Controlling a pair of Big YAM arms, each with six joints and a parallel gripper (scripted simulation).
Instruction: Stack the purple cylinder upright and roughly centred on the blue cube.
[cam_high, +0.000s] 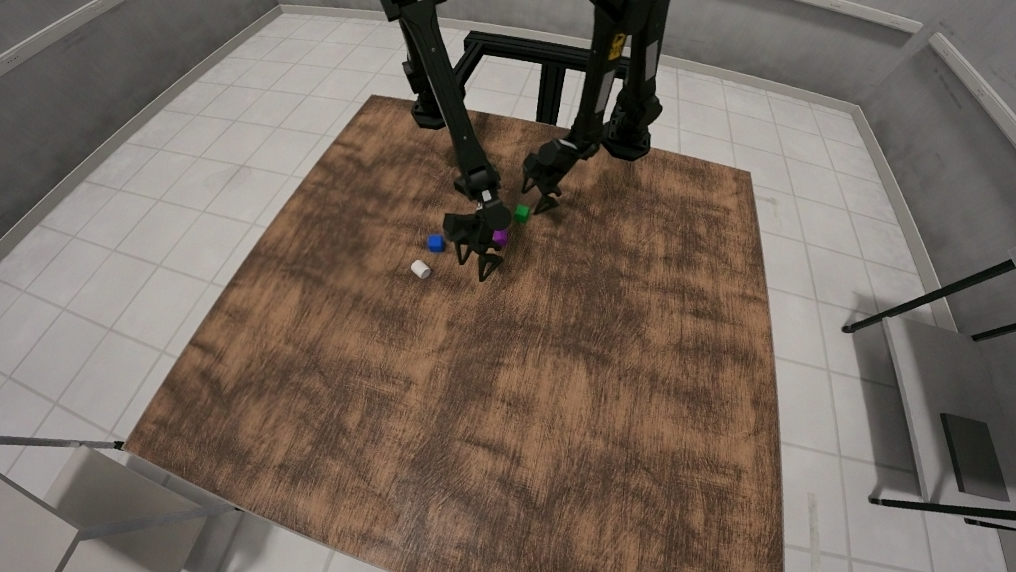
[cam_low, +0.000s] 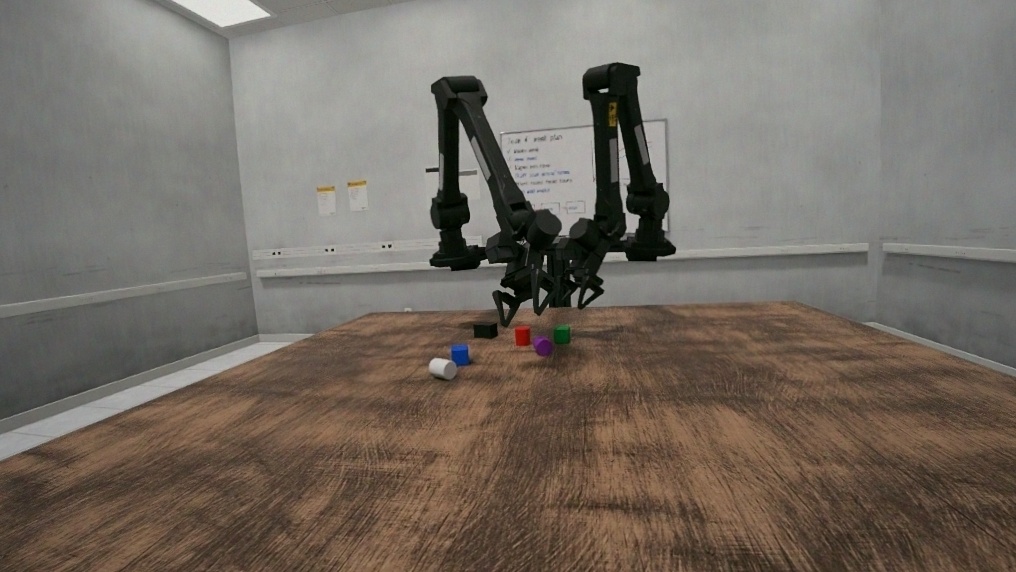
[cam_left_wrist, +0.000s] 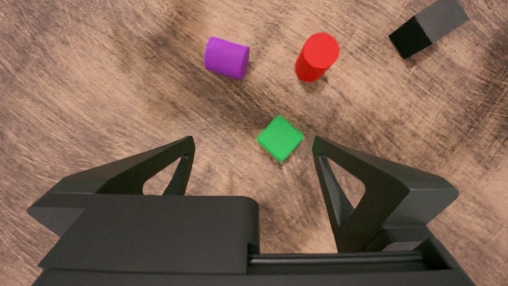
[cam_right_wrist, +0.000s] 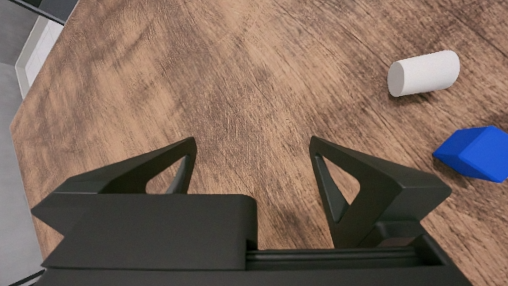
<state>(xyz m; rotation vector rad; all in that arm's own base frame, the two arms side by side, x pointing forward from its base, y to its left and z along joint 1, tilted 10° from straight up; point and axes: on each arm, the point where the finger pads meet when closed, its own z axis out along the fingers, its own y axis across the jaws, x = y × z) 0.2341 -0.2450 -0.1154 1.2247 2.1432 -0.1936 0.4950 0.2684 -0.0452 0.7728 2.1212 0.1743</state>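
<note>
My right hand is 20 cm past the purple cylinder, 3 cm to the right of it and 11 cm above it. Round my right hand: blue cube (13 cm behind, 16 cm to the right, 11 cm below); then white cylinder (3 cm behind, 18 cm to the right, 11 cm below); then red cylinder (29 cm behind, 2 cm to the right, 11 cm below).
</note>
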